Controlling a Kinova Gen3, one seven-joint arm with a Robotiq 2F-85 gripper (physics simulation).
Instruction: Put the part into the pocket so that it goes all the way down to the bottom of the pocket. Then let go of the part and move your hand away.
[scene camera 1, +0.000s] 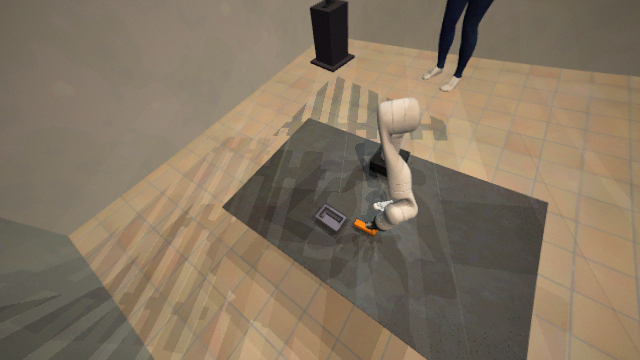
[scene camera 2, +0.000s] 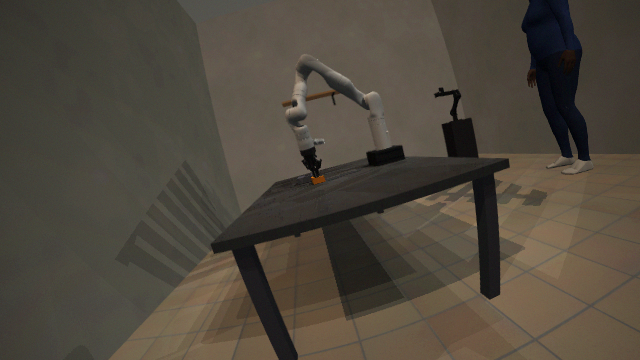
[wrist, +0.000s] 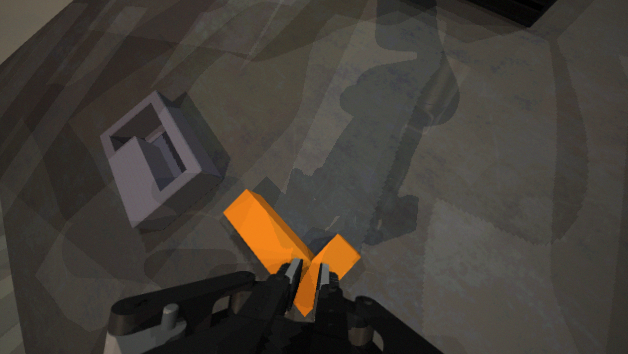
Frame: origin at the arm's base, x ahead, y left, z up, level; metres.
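Seen in the pictures: gripper, fingertip midpoint: (scene camera 1: 373, 228) (scene camera 2: 316, 177) (wrist: 309, 273); arm's base at its link origin: (scene camera 2: 383, 148).
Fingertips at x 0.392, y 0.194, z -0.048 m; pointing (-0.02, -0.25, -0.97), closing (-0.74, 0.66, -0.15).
Offsets run from my fingertips to a thing's middle. Level surfaces: height alone.
The orange L-shaped part {dx +0.003, dy -0.037, dz -0.017 m} (scene camera 1: 361, 224) (scene camera 2: 318, 180) (wrist: 260, 230) is at or just above the table; I cannot tell if there is a gap. My gripper (scene camera 1: 371, 225) (scene camera 2: 315, 174) (wrist: 309, 273) points down and is shut on the part near its inner corner. In the wrist view the long leg reaches to the upper left and the short leg to the upper right. The fingers hide some of the part. The grey block with the L-shaped pocket {dx +0.099, dy -0.195, dz -0.013 m} (scene camera 1: 330, 221) (wrist: 132, 182) lies left of the part and apart from it. Its pocket holds no part.
The dark table {dz -0.031 m} (scene camera 1: 475, 225) (scene camera 2: 400, 182) carries the robot's black base (scene camera 1: 378, 165) (scene camera 2: 385, 155) (wrist: 520, 11) behind the part. A dark pedestal (scene camera 1: 330, 37) (scene camera 2: 460, 137) and a person (scene camera 1: 468, 40) (scene camera 2: 552, 95) stand on the floor beyond the table.
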